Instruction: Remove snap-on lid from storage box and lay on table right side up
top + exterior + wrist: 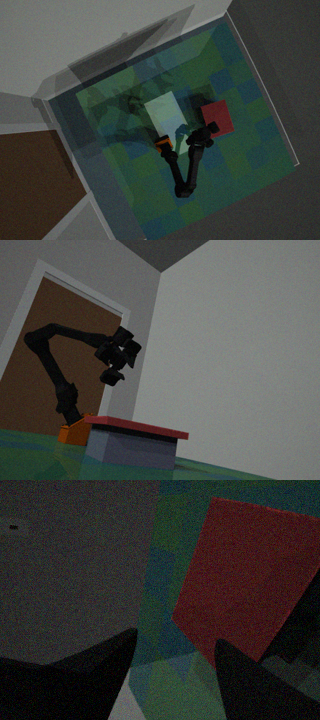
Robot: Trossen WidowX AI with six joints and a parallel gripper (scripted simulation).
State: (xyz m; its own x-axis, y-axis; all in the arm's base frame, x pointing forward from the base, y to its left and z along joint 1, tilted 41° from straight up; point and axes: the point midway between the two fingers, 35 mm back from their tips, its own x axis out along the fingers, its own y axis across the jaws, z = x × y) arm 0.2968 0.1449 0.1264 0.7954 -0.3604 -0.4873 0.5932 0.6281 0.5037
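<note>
Now: gripper tip 17 cm above the red lid, 10 cm short of it and 1 cm to the right of it. The rest, counted from my gripper tip: grey storage box 21 cm below, 10 cm ahead, 1 cm to the left.
</note>
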